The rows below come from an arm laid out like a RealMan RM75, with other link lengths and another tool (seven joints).
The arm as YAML. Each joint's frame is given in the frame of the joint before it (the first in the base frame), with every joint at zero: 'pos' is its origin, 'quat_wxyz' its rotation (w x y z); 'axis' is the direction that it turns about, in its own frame. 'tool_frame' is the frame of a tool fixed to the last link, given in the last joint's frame.
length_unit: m
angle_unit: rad
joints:
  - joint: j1
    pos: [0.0, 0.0, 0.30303]
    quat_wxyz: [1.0, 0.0, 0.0, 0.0]
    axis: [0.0, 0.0, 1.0]
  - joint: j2
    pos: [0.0, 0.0, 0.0]
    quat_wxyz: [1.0, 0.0, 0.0, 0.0]
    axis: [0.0, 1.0, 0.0]
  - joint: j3
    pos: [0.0, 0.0, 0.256]
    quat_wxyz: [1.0, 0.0, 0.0, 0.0]
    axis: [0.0, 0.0, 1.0]
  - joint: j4
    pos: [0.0, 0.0, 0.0]
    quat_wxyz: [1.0, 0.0, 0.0, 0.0]
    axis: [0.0, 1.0, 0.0]
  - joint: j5
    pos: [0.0, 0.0, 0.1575]
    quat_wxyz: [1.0, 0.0, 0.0, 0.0]
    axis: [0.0, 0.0, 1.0]
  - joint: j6
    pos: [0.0, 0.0, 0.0]
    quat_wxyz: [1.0, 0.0, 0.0, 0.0]
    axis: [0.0, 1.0, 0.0]
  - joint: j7
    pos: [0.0, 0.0, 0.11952]
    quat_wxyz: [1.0, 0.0, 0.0, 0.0]
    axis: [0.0, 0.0, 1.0]
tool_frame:
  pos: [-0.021, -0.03, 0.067]
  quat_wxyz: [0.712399, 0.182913, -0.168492, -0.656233]
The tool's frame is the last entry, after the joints.
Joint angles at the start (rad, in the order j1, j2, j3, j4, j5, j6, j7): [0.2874, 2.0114, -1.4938, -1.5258, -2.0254, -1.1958, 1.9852]
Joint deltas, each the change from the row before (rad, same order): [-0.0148, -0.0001, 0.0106, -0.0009, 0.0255, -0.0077, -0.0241]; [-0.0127, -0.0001, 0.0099, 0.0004, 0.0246, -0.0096, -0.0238]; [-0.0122, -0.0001, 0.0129, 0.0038, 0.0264, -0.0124, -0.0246]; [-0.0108, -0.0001, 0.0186, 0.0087, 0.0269, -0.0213, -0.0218]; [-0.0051, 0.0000, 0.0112, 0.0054, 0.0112, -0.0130, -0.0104]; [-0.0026, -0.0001, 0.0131, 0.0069, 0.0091, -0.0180, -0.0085]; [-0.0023, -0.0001, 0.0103, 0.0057, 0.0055, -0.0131, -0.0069]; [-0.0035, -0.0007, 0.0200, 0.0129, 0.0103, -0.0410, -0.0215]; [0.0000, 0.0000, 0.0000, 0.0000, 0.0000, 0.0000, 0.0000]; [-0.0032, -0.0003, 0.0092, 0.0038, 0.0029, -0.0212, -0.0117]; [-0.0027, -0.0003, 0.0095, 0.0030, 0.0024, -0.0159, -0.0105]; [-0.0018, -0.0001, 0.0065, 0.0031, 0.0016, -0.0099, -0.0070]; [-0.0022, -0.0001, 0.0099, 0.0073, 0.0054, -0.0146, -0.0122]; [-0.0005, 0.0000, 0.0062, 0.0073, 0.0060, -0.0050, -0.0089]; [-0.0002, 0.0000, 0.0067, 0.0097, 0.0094, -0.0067, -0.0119]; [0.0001, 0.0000, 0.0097, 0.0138, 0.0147, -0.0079, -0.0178]
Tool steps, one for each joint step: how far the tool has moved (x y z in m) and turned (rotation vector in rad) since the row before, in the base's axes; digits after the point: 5 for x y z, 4 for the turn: [0.00080, -0.00308, 0.00197, -0.0010, 0.0162, 0.0049]; [0.00050, -0.00309, 0.00158, -0.0030, 0.0150, 0.0062]; [0.00101, -0.00305, 0.00178, -0.0040, 0.0169, 0.0039]; [0.00215, -0.00334, 0.00183, -0.0093, 0.0189, -0.0026]; [0.00167, -0.00167, 0.00100, -0.0052, 0.0079, -0.0028]; [0.00178, -0.00172, 0.00076, -0.0089, 0.0066, -0.0036]; [0.00174, -0.00123, 0.00066, -0.0058, 0.0038, -0.0032]; [0.00323, -0.00490, -0.00032, -0.0258, 0.0030, 0.0030]; [0.00000, 0.00000, 0.00000, 0.0000, 0.0000, 0.0000]; [0.00165, -0.00294, -0.00015, -0.0127, -0.0009, 0.0038]; [0.00144, -0.00194, 0.00053, -0.0070, -0.0003, 0.0030]; [0.00116, -0.00119, 0.00032, -0.0043, 0.0002, 0.0009]; [0.00150, -0.00177, 0.00039, -0.0071, 0.0033, 0.0016]; [0.00072, -0.00038, 0.00045, -0.0013, 0.0050, 0.0005]; [0.00042, -0.00065, 0.00033, -0.0030, 0.0079, 0.0021]; [0.00020, -0.00058, 0.00078, -0.0020, 0.0126, 0.0042]
